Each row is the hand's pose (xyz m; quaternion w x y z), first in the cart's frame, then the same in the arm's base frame.
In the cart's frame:
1: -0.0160 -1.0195 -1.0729 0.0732 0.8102 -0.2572 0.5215
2: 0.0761 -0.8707 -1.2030 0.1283 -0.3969 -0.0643 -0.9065
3: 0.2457 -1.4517 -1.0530 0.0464 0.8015 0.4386 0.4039
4: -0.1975 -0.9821 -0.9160 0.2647 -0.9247 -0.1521 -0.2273
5: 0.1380 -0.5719 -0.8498 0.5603 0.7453 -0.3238 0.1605
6: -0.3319 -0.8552 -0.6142 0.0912 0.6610 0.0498 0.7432
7: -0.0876 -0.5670 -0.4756 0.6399 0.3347 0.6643 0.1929
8: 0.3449 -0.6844 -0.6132 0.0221 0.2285 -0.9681 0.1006
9: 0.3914 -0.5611 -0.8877 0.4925 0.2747 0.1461 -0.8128
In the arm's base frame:
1: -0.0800 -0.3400 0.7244 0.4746 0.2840 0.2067 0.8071
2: 0.1212 -0.3839 0.6526 0.1649 0.0007 0.7243 0.6695
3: -0.0894 -0.2066 1.2121 0.7143 0.3038 0.5764 0.2555
4: -0.2792 -0.3114 0.5886 0.5048 0.6731 0.3963 0.3676
5: 0.1061 -0.0373 0.3403 0.7329 0.0487 -0.2635 0.6253
6: -0.4833 -0.1306 0.3629 0.4862 0.0797 0.5370 0.6847
7: -0.2559 0.1424 0.1740 0.8669 -0.3285 0.3328 -0.1724
8: 0.0796 0.2660 0.4772 0.1929 -0.1429 0.5403 -0.8065
9: 0.3143 0.0759 0.4382 0.5943 0.1313 -0.6268 -0.4865

